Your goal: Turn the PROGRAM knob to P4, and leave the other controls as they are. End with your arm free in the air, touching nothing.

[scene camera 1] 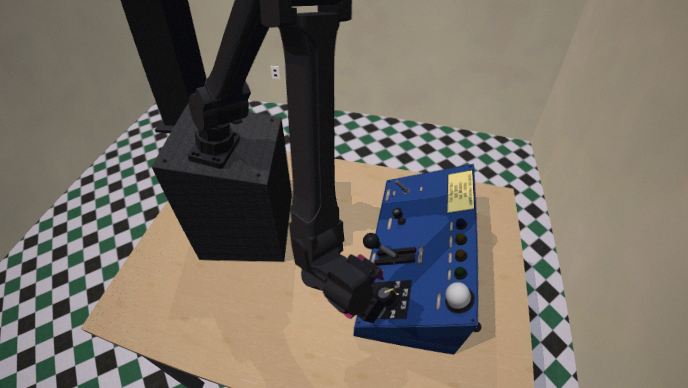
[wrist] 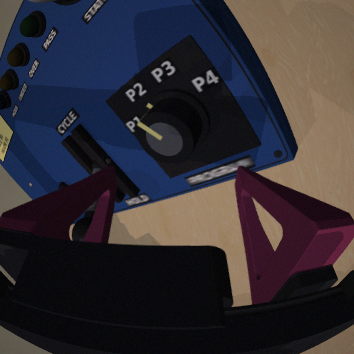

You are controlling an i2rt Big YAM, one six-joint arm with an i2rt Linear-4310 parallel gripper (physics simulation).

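Places are measured from the arm's base along level axes (x ahead, y left, z up), in centimetres.
Pixels of known places: gripper, fingertip midpoint: [wrist: 175, 174]; arm's base at its link origin: [scene camera 1: 214, 148].
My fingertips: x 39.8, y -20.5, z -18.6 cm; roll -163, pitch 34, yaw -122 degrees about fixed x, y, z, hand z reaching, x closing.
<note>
Ahead of a thing's pixels: the offset from my fingertips to its top centre. "spot": to the spot under its first point.
The PROGRAM knob @[dx +2.6, dy +1.6, dz -1.9 cm] [scene camera 1: 386, 294] [wrist: 167, 137] is a round black dial with a grey top. It stands on a black plate @[dx +4.1, dy +1.5, dz -3.1 cm] [scene camera 1: 404, 313] [wrist: 227, 125] marked P1 to P4 on the blue console [scene camera 1: 425, 215] [wrist: 65, 105]. Its yellow pointer line @[spot: dx +3.8, dy +1.7, dz -1.9 cm] [scene camera 1: 389, 291] [wrist: 150, 131] points between P1 and P2, away from P4. My gripper [scene camera 1: 377, 295] [wrist: 175, 174] is open, with magenta fingers wide apart and nothing between them. In the wrist view the fingertips lie below and either side of the knob, apart from it. In the scene view the wrist partly hides the plate.
A ball-ended lever @[dx -1.7, dy +14.0, dz +1.6 cm] [scene camera 1: 371, 240] [wrist: 82, 230] in the CYCLE slots stands close to one finger, which partly covers it in the wrist view. A small knob @[dx +4.5, dy +25.5, dz -1.0 cm] [scene camera 1: 396, 213], toggle switch @[dx +5.4, dy +37.5, dz -1.8 cm] [scene camera 1: 402, 187], coloured lamps @[spot: dx +19.0, dy +9.8, dz +3.4 cm] [scene camera 1: 460, 255] and white dome @[spot: dx +17.1, dy -2.1, dz +6.2 cm] [scene camera 1: 458, 295] are also on the console.
</note>
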